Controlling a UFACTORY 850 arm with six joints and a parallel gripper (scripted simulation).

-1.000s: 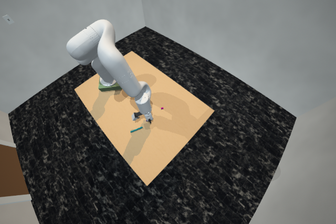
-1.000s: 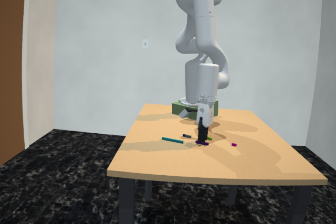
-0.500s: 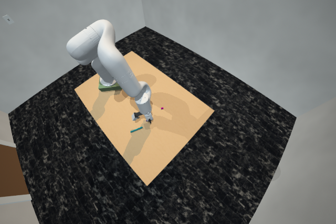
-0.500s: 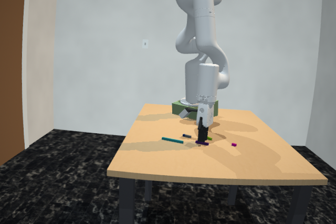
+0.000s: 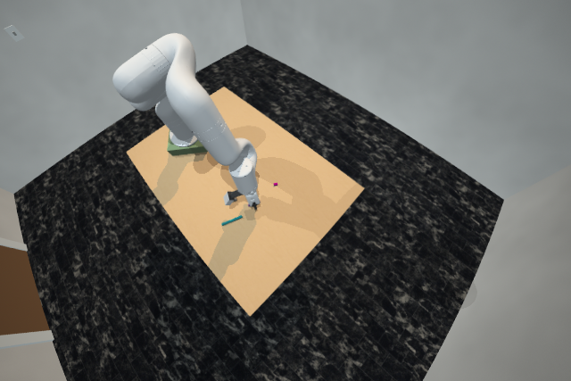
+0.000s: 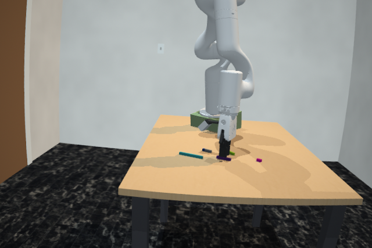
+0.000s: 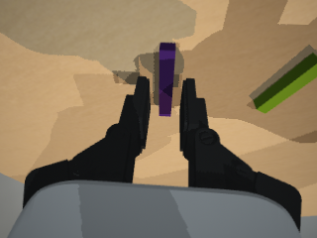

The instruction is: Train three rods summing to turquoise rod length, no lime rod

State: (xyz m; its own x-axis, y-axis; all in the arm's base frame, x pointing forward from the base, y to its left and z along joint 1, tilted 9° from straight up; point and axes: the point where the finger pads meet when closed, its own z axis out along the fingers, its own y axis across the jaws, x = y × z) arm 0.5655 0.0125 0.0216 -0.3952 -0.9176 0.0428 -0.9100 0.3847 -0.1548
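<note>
Now: the purple rod 3 cm below my hand. Round my hand: grey rod (9 cm behind, 6 cm to the right, 3 cm below); then lime rod (8 cm behind, 3 cm to the left, 3 cm below); then blue rod (10 cm behind, 8 cm to the right, 3 cm below).
</note>
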